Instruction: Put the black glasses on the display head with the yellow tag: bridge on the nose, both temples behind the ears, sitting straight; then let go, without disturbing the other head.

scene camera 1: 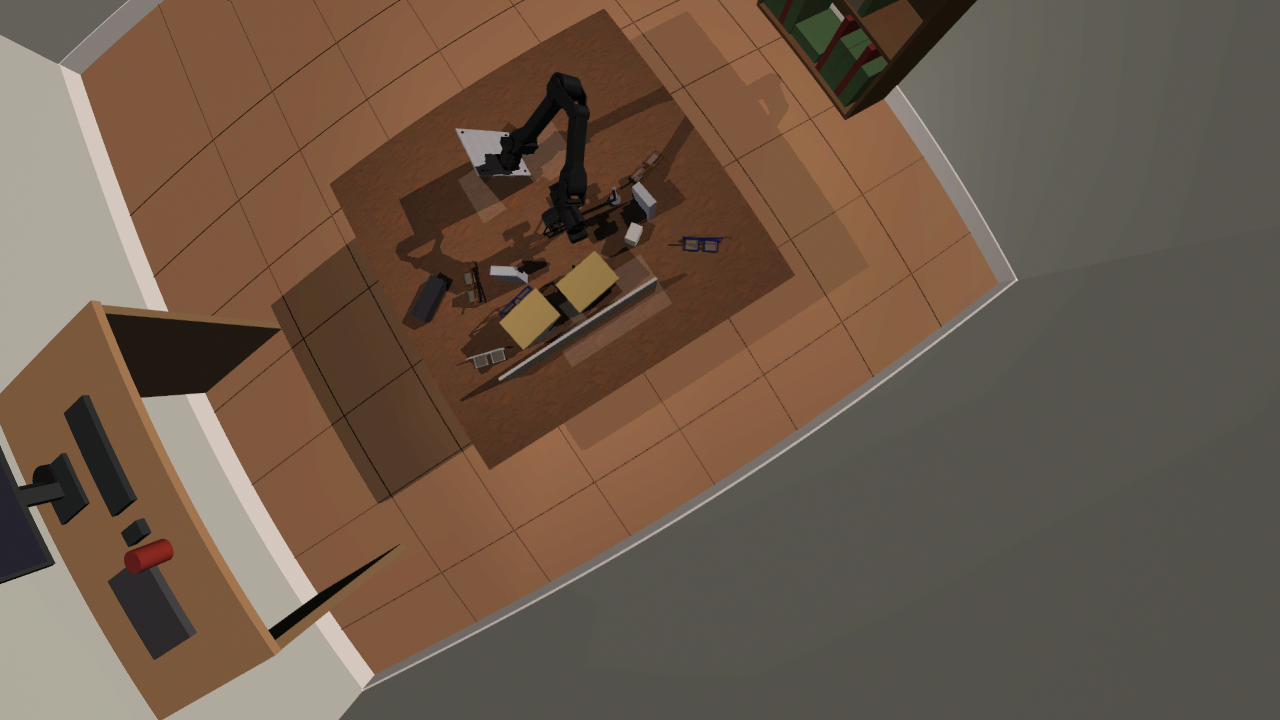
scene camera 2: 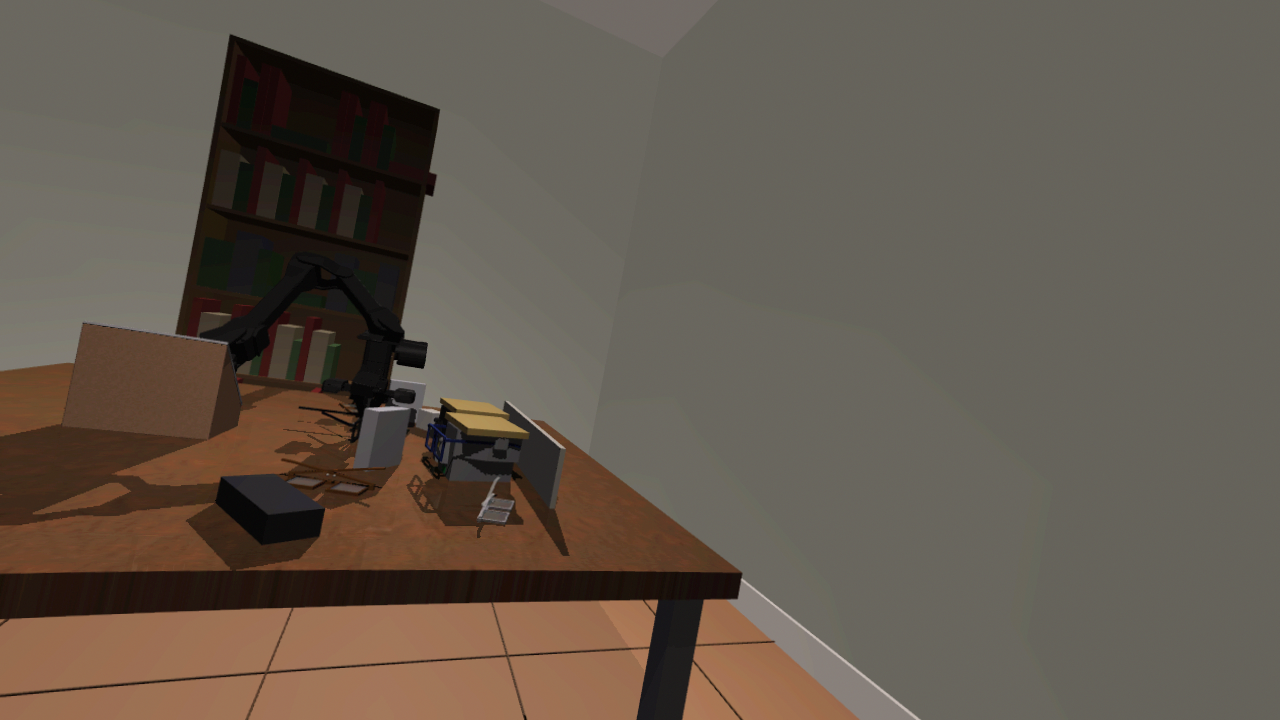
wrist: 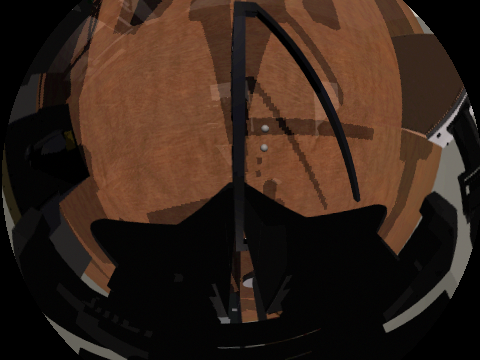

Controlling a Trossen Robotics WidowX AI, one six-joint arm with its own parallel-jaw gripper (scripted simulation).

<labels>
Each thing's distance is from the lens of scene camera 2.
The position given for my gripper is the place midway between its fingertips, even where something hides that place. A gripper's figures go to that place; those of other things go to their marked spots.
my gripper (scene camera 2: 363, 427): 140 cm
black box (scene camera 2: 271, 510): 78 cm
</labels>
